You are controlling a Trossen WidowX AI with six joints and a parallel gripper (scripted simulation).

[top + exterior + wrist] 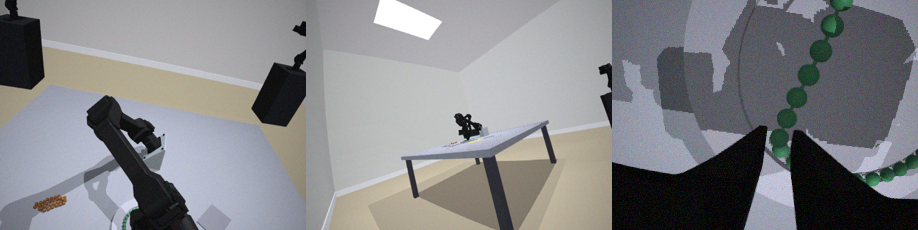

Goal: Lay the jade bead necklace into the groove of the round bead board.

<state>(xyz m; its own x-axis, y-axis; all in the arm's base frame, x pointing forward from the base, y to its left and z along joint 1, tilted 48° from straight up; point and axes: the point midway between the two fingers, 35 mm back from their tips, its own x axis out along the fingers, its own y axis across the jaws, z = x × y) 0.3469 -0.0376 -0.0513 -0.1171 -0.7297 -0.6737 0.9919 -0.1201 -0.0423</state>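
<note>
My gripper tip is 50 mm past the round bead board, 30 mm to the left of it and 10 mm above it. From my gripper tip the other things lie so: yellow strip (190 mm to the left, 150 mm ahead, 10 mm below); flat grey square (200 mm to the left, 90 mm behind, 10 mm below).
</note>
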